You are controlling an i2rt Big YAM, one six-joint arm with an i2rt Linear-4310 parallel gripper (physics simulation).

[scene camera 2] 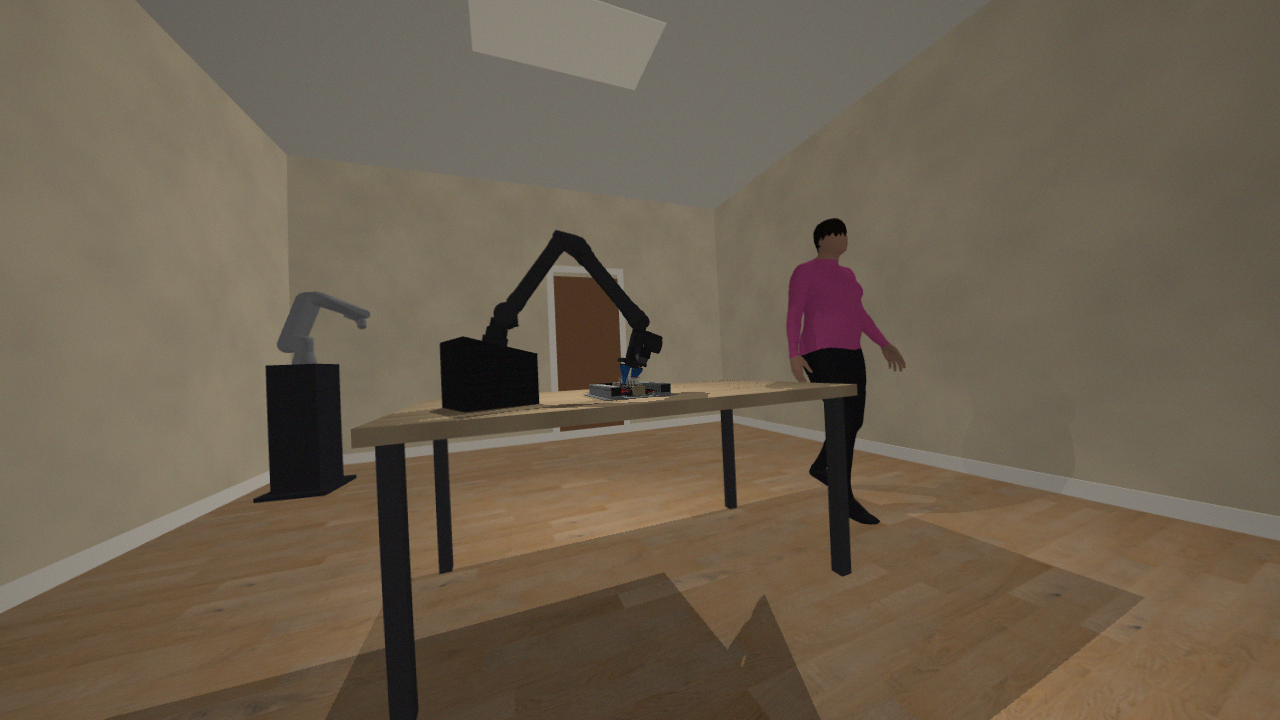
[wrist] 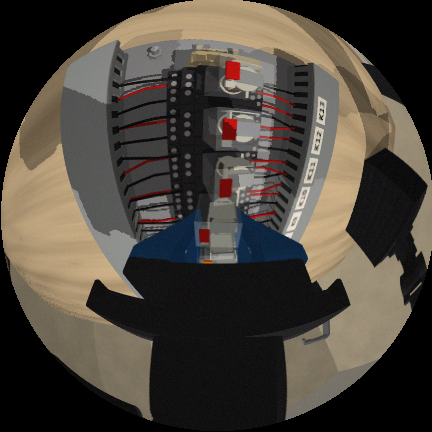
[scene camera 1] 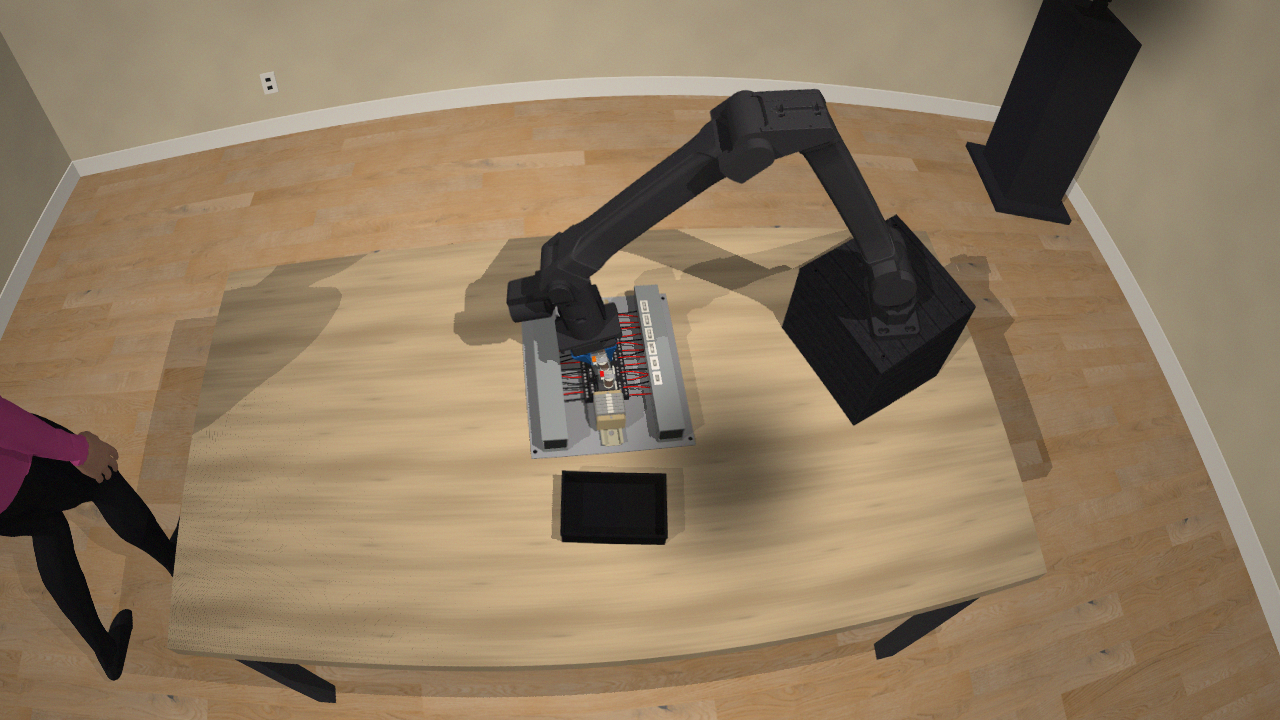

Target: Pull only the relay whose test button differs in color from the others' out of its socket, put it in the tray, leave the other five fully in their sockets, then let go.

Scene:
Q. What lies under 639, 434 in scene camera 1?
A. A grey panel.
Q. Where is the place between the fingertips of the gripper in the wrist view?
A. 217, 214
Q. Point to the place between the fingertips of the gripper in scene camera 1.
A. At 602, 360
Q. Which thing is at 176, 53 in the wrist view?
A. A grey panel.

